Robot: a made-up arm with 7 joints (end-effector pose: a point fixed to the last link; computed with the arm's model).
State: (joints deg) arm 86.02 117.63 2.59 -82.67 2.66 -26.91 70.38
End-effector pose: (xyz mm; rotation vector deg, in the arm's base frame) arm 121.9 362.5 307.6 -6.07 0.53 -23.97
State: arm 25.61 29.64 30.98 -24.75 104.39 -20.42 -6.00
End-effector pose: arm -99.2 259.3 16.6 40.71 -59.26 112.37
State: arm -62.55 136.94 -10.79 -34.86 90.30 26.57 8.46
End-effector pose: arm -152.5 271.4 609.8 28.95 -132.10 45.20
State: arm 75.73 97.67 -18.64 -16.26 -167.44 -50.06 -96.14
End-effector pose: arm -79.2 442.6 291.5 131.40 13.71 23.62
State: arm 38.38 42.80 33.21 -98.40 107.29 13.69 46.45
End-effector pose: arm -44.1 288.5 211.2 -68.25 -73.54 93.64
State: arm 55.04 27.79 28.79 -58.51 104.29 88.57 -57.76
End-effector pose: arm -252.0 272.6 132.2 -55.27 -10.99 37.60
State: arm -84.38 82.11 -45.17 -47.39 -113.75 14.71 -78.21
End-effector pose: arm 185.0 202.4 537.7 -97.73 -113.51 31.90
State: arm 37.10 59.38 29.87 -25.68 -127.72 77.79 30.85
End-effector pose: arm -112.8 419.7 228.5 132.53 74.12 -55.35
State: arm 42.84 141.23 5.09 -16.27 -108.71 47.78 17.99
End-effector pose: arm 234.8 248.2 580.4 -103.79 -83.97 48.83
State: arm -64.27 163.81 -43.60 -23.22 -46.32 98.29 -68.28
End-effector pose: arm -244.9 182.5 659.1 14.71 101.65 100.90
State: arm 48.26 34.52 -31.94 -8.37 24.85 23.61 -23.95
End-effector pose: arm -268.7 237.6 115.2 7.92 75.13 -11.94
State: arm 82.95 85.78 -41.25 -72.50 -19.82 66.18 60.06
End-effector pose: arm -186.7 318.0 235.9 68.39 60.83 -32.39
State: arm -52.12 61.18 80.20 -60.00 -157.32 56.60 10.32
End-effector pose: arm 48.1 387.8 351.5 118.44 39.71 64.79
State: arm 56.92 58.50 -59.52 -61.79 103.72 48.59 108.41
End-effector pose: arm -238.9 250.3 97.6 66.49 54.68 145.66
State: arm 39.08 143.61 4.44 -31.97 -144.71 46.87 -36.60
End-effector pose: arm 244.7 222.9 540.5 -26.78 -80.15 14.40
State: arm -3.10 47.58 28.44 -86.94 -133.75 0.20 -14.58
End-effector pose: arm 80.9 292.4 303.7 135.64 41.50 -86.90
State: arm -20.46 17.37 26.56 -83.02 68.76 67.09 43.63
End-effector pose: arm 199.5 218.0 159.8 -81.94 -26.12 57.37
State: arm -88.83 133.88 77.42 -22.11 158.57 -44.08 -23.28
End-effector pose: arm -366.8 284.2 442.7 76.29 46.74 -24.71
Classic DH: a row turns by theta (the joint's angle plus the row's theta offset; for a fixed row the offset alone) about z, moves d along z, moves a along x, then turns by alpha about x. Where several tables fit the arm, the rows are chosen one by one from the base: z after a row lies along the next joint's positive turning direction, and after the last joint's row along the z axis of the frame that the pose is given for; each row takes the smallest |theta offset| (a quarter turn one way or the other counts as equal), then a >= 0, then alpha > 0; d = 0 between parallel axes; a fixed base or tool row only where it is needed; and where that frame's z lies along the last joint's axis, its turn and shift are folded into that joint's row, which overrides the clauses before.
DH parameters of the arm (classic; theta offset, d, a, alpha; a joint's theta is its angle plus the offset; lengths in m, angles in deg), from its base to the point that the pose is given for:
base (fixed): 0 0.3164 -0.02 -70
joint 1: -90 0.0175 0.0188 -90
joint 2: 70 -0.02 -0.01 90
joint 3: 90 -0.29 0.05 -90
joint 4: 0 0.05 0.01 90
joint 5: 0 -0.16 -0.03 -90
joint 6: 0 0.03 0 90
joint 7: -21.63 0.2081 -0.0112 -8.78
tool (fixed): 24.54 -0.1701 0 0

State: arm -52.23 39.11 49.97 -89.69 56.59 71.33 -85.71
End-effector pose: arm 175.1 325.2 320.1 34.13 -93.38 -48.44
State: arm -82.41 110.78 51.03 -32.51 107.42 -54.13 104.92
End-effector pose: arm -138.8 350.6 521.3 67.67 22.90 44.28
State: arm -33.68 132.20 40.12 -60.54 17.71 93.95 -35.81
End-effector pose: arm -143.5 149.5 688.9 78.38 -35.70 38.23
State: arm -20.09 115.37 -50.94 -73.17 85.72 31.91 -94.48
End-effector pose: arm 82.3 365.0 450.9 48.65 17.83 -77.14
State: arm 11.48 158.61 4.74 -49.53 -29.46 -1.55 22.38
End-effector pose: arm 150.9 72.7 709.0 135.06 0.45 -74.71
